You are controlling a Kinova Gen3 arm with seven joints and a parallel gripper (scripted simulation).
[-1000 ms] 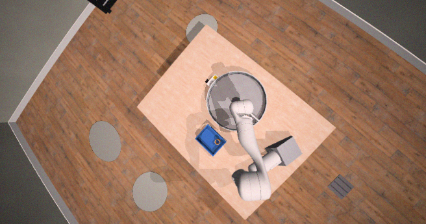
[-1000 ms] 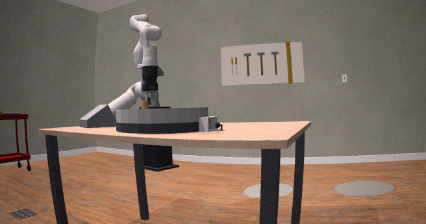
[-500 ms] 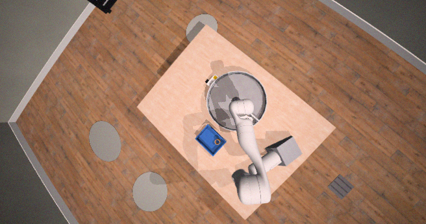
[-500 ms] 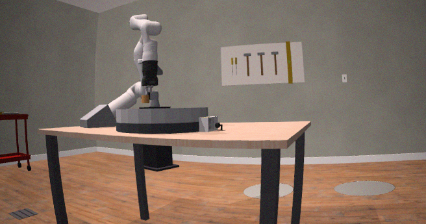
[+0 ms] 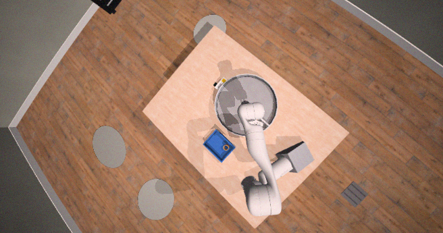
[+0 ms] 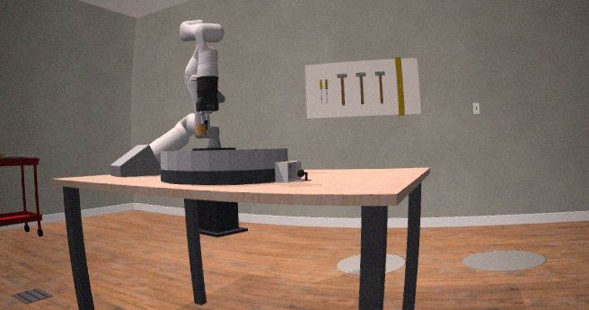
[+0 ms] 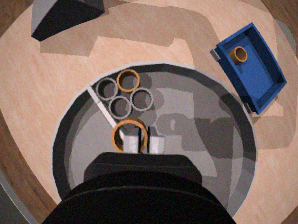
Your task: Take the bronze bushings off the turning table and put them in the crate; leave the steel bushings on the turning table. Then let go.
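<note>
My hand is 30 cm to the right of the blue crate, 16 cm above it and 2 cm past it. The rest, counted from my hand: grey turning table 13 cm below, 10 cm ahead, 2 cm to the right.
</note>
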